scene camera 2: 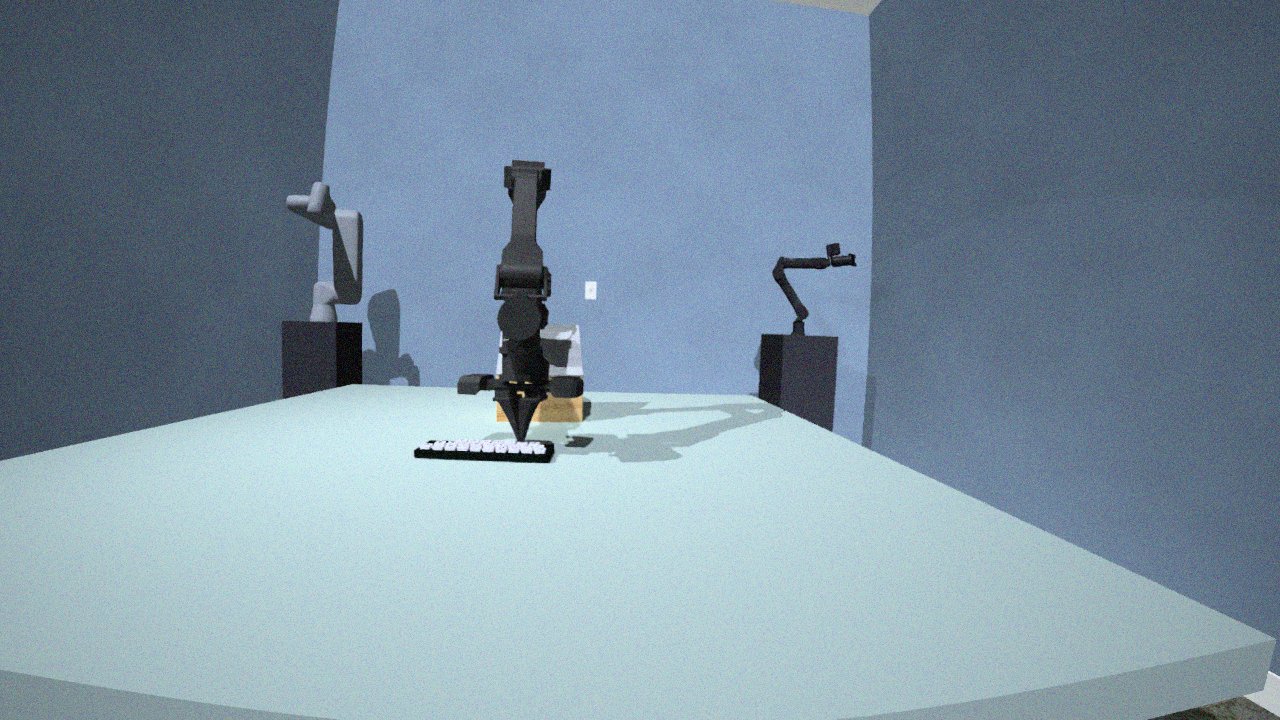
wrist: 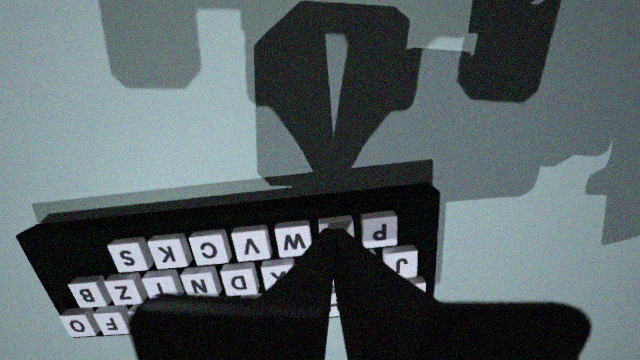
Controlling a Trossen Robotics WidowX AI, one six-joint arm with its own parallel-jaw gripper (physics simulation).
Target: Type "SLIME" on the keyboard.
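Frame: origin at the arm's base, x ahead, y right, z down, level; metres.
Seen in the pictures: gripper, fingertip midpoint: point(scene camera 2: 521, 441) point(wrist: 332, 238).
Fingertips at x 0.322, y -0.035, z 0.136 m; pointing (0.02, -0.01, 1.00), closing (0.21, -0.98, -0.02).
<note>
Pixels of each thing's top centre, then the offset from my fingertips to it. Level surfaces: height alone.
- black keyboard, middle of its top: point(wrist: 229, 284) point(scene camera 2: 485, 444) dy +0.051, dx +0.017, dz +0.002 m
- W key, middle of its top: point(wrist: 293, 241) dy +0.017, dx +0.000, dz +0.002 m
- P key, middle of its top: point(wrist: 380, 232) dy -0.021, dx +0.002, dz +0.002 m
- S key, middle of its top: point(wrist: 127, 258) dy +0.093, dx -0.004, dz +0.002 m
- table, its level: dz +0.020 m
A black keyboard point(scene camera 2: 483, 456) point(wrist: 420, 210) with white letter keys lies flat on the table. Its letters appear upside down in the wrist view. My gripper point(scene camera 2: 520, 439) point(wrist: 332, 238) is shut and empty, pointing down over the keyboard. In the wrist view its tips are at the key point(wrist: 347, 227) between the W key point(wrist: 294, 241) and the P key point(wrist: 380, 232), and they cover that key's letter. Contact with it cannot be told for sure. The S key point(wrist: 128, 256) is at the far left of the same row. The fingers hide several keys in the other rows.
An orange and white box point(scene camera 2: 563, 408) stands behind my arm on the table point(scene camera 2: 626, 573). Beyond the table, a grey robot arm point(scene camera 2: 348, 259) stands on a dark pedestal at the left, and a dark arm point(scene camera 2: 788, 288) on another at the right. Shadows fall beside the keyboard.
</note>
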